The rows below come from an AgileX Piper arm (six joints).
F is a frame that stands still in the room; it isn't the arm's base.
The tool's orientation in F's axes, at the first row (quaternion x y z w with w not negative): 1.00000, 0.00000, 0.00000, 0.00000
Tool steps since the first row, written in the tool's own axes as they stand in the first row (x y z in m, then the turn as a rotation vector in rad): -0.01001, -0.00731, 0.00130, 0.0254, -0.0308, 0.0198; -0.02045, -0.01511, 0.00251, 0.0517, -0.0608, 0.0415; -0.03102, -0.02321, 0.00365, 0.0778, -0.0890, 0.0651; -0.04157, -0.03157, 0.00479, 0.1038, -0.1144, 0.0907; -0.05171, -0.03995, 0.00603, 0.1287, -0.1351, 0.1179
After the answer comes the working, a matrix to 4 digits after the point.
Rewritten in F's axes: -0.01001, 0.00731, -0.00130, 0.0254, 0.0308, -0.0198; -0.02045, 0.01511, -0.00251, 0.0517, 0.0608, -0.0415; -0.03102, 0.02321, -0.00365, 0.0778, 0.0890, -0.0651; -0.04157, 0.03157, -0.00479, 0.1038, 0.1144, -0.0907; -0.05171, 0.03995, -0.00603, 0.1287, 0.1351, -0.1179
The tool's axes in the first row as the columns of a matrix, in F's axes (rounded; the answer above uses it unrounded):
1.0000, 0.0000, 0.0000
0.0000, -1.0000, 0.0000
0.0000, 0.0000, -1.0000

